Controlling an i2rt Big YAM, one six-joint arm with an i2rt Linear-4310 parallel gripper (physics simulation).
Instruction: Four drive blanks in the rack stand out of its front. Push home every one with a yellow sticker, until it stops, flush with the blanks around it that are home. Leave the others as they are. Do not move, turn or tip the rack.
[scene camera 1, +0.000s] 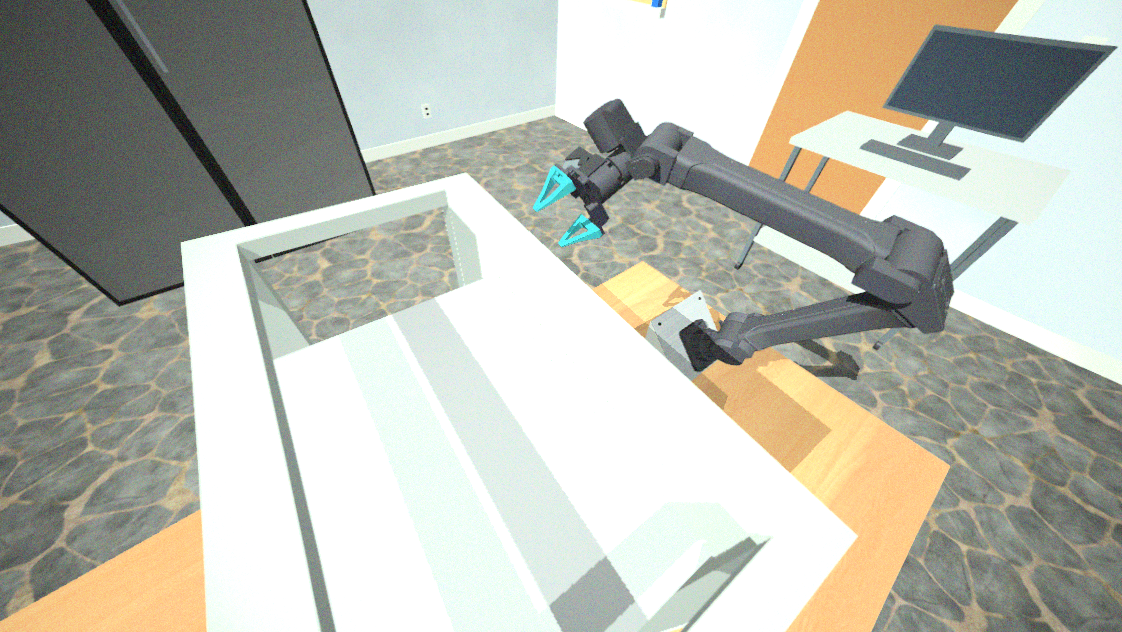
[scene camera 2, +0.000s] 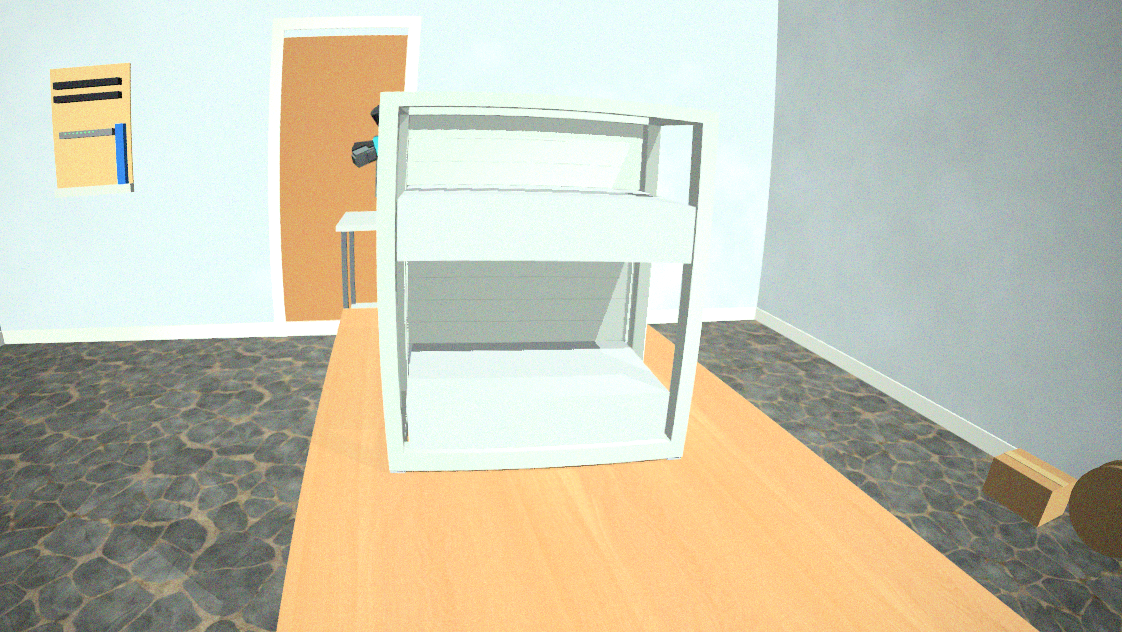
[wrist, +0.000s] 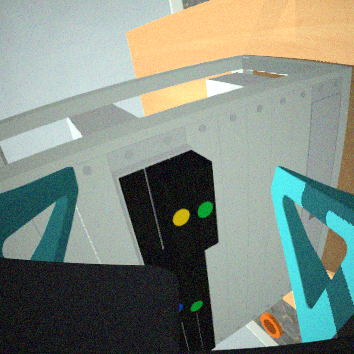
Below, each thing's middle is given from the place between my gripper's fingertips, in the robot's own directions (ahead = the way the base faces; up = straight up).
Labels:
I see my gripper 280 mm short of the pale grey rack (scene camera 1: 513, 448), 270 mm to the right of it and 140 mm above it.

